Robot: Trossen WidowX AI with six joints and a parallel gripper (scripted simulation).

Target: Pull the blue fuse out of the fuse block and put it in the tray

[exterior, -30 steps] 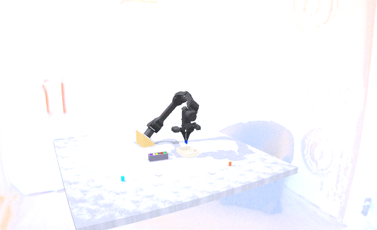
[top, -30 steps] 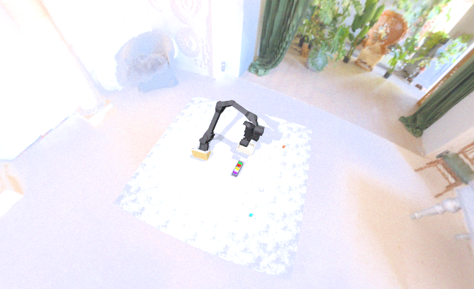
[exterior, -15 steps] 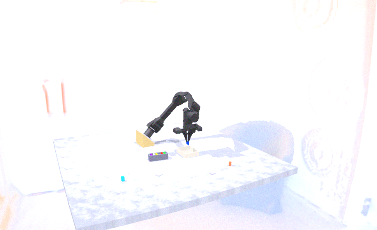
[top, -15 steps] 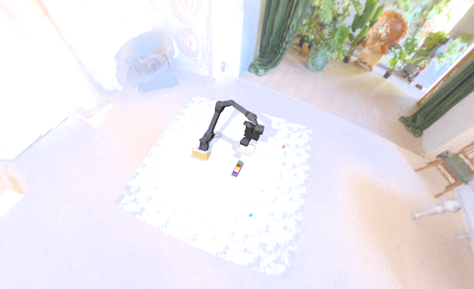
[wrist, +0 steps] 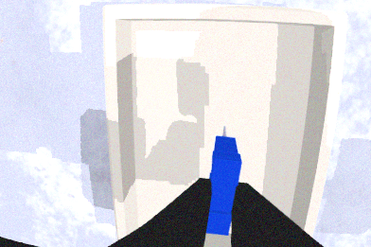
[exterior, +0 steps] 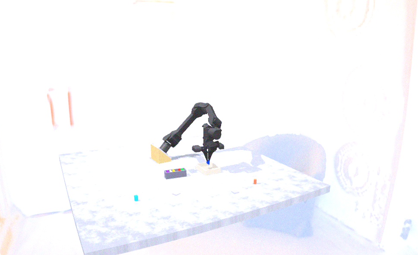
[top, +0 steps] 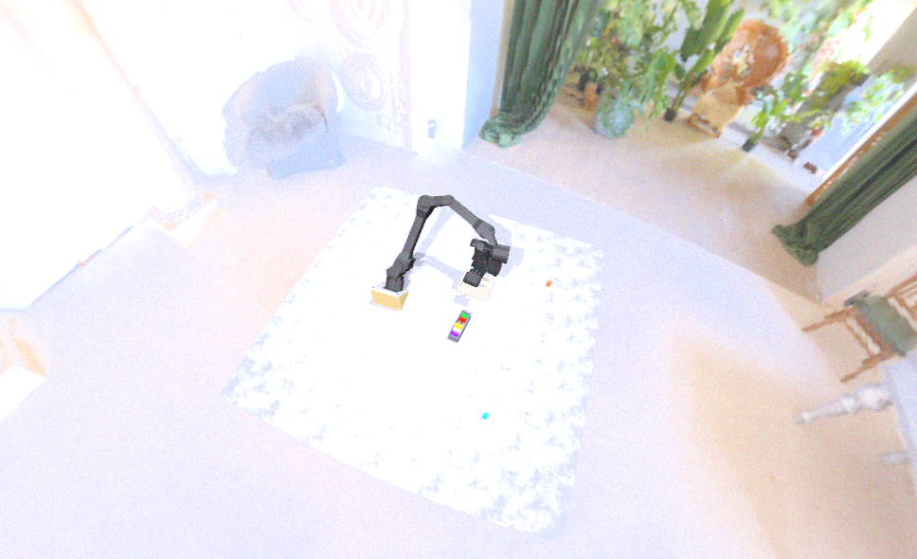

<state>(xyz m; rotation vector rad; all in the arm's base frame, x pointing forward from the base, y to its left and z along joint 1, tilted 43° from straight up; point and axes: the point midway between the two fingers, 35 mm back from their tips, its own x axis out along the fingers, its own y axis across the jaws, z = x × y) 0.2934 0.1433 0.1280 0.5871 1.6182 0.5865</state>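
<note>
Right now my gripper tip is 10 mm above the blue fuse. Also, from my gripper tip: orange piece: 290 mm ahead, 150 mm to the left, 50 mm below; cyan piece: 220 mm ahead, 500 mm to the right, 50 mm below.
</note>
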